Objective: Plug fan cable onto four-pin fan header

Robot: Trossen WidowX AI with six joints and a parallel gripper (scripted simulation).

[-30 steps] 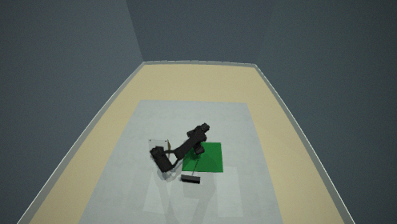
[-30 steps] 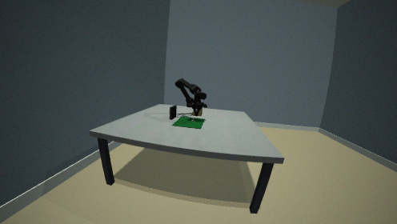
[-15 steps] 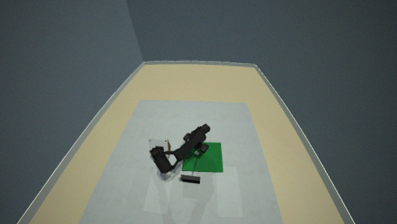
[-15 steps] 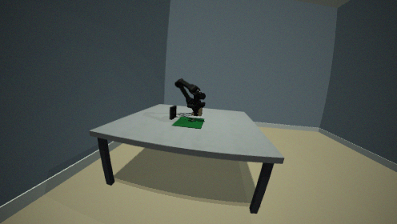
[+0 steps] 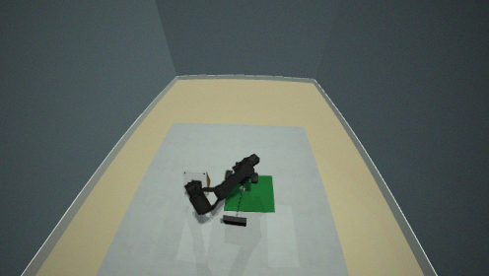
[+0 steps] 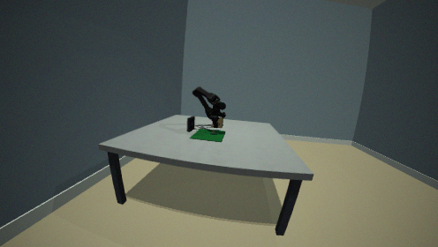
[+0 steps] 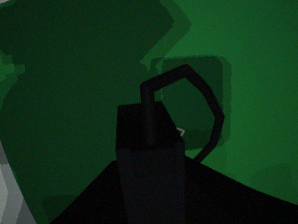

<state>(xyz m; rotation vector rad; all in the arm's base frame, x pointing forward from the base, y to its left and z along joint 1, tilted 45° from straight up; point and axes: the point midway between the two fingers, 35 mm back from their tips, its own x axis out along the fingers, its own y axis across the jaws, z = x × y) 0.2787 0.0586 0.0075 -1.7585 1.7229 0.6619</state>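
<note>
The pale header is 1 cm ahead of my gripper tip, 1 cm to the right of it and 6 cm below it. The rest, counted from my gripper tip: black plug (1 cm to the left, 1 cm above); then black fan (2 cm behind, 22 cm to the right); then green board (5 cm ahead, 4 cm to the right, 8 cm below).
</note>
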